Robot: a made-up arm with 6 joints. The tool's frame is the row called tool.
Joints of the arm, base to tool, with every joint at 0 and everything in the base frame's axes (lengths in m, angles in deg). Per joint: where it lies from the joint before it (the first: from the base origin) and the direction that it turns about. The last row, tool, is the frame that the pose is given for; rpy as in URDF.
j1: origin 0 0 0.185 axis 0 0 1
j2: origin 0 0 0 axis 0 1 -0.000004
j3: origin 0.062 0 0.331 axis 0 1 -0.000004
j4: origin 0.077 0 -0.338 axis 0 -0.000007 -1
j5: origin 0 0 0 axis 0 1 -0.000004
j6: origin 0.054 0 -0.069 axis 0 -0.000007 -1
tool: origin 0 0 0 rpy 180 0 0
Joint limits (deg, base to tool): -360..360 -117.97..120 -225..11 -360..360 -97..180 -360..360
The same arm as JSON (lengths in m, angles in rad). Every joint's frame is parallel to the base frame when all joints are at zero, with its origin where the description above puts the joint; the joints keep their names.
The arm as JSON. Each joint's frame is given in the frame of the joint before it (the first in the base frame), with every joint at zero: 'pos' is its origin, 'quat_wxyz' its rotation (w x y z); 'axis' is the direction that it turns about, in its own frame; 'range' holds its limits. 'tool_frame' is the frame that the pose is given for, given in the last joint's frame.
{"length_unit": "m", "angle_unit": "rad", "joints": [{"joint": "j1", "pos": [0.0, 0.0, 0.185], "quat_wxyz": [1.0, 0.0, 0.0, 0.0], "axis": [0.0, 0.0, 1.0], "range": [-6.2832, 6.2832]}, {"joint": "j2", "pos": [0.0, 0.0, 0.0], "quat_wxyz": [1.0, 0.0, 0.0, 0.0], "axis": [0.0, 1.0, 0.0], "range": [-2.059, 2.0944]}, {"joint": "j3", "pos": [0.062, 0.0, 0.331], "quat_wxyz": [1.0, 0.0, 0.0, 0.0], "axis": [0.0, 1.0, 0.0], "range": [-3.927, 0.192]}, {"joint": "j4", "pos": [0.077, 0.0, -0.338], "quat_wxyz": [1.0, 0.0, 0.0, 0.0], "axis": [0.0, 0.0, -1.0], "range": [-6.2832, 6.2832]}, {"joint": "j5", "pos": [0.0, 0.0, 0.0], "quat_wxyz": [1.0, 0.0, 0.0, 0.0], "axis": [0.0, 1.0, 0.0], "range": [-1.693, 3.1416]}, {"joint": "j6", "pos": [0.054, 0.0, -0.069], "quat_wxyz": [1.0, 0.0, 0.0, 0.0], "axis": [0.0, 0.0, -1.0], "range": [-6.2832, 6.2832]}], "tool_frame": {"pos": [0.0, 0.0, 0.0], "quat_wxyz": [0.0, 1.0, 0.0, 0.0]}}
